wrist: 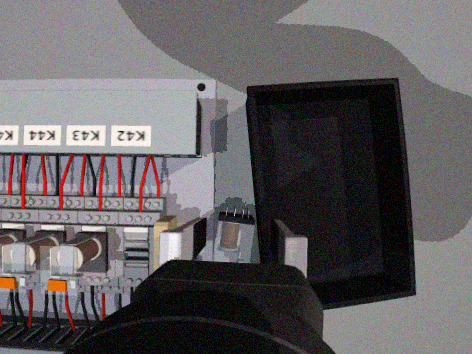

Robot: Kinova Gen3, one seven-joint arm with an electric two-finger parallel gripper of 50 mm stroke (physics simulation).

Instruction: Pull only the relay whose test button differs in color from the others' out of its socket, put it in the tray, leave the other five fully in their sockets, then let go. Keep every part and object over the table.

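Places are measured from the arm's base along level axes (x ahead, y left, z up), in metres.
Pixels of known places: gripper, fingertip midpoint: (238,232).
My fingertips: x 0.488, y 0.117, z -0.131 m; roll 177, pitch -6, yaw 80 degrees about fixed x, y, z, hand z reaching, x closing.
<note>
Ahead of a thing's pixels: the offset from my fingertips to its top centre. "spot": to the spot under its first point.
A loose clear-cased relay @[dx +0.002, dy -0.003, dz +0.007 m] (230,236) with a brown coil lies between the panel and the tray, outside any socket, its pins towards the top of the view. Its lower end and test button are hidden behind the gripper. The socket @[spot: dx -0.002, dy -0.074, dz +0.015 m] (136,250) under label K42 holds no relay. Relays @[dx -0.006, dy -0.103, dz +0.056 m] (75,252) @[dx -0.011, dy -0.133, dz +0.056 m] (34,251) with orange buttons sit in the sockets to its left; others are out of view. The black tray @[spot: dx -0.008, dy +0.125, dz +0.021 m] (406,200) stands at the right and looks empty. My gripper (238,232) is open and empty, its fingers either side of the loose relay in the view, apparently above it.
The grey wiring duct @[spot: dx -0.088, dy -0.033, dz +0.029 m] (170,117) with labels K42 to K44 runs across the panel, with red and black wires below it. A tan end block @[dx +0.002, dy -0.054, dz +0.027 m] (164,227) stands beside the empty socket, close to the left finger in view. The tray's left wall lies near the right finger.
</note>
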